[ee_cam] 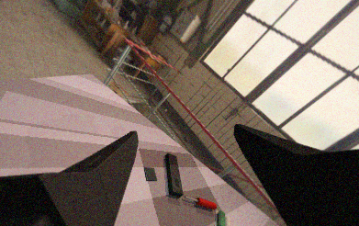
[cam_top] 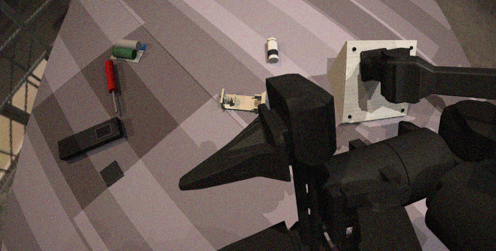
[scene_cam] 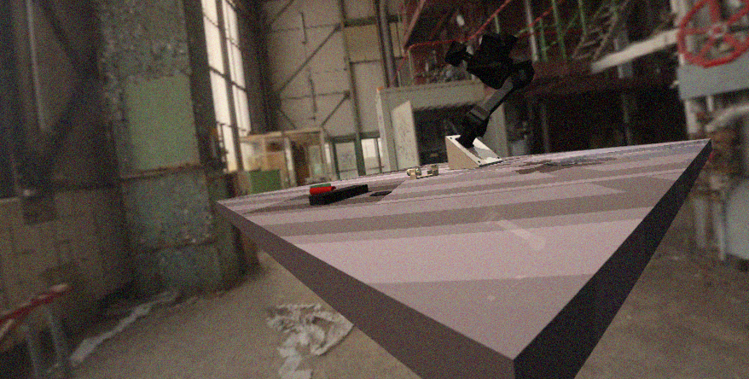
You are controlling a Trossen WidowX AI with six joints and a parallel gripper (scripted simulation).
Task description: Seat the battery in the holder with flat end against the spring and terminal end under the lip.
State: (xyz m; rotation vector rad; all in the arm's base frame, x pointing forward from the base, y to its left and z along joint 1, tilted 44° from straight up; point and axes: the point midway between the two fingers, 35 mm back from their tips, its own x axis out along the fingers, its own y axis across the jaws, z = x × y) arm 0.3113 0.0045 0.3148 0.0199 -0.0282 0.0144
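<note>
Now: the battery 35 cm to the right of my gripper tip, 29 cm below it and 18 cm behind it. From my gripper tip the other things lie so: black flat box (28 cm below, 28 cm ahead, 20 cm to the right); red-handled screwdriver (32 cm to the right, 29 cm below, 23 cm ahead); dark square tile (30 cm below, 23 cm ahead, 12 cm to the right).
</note>
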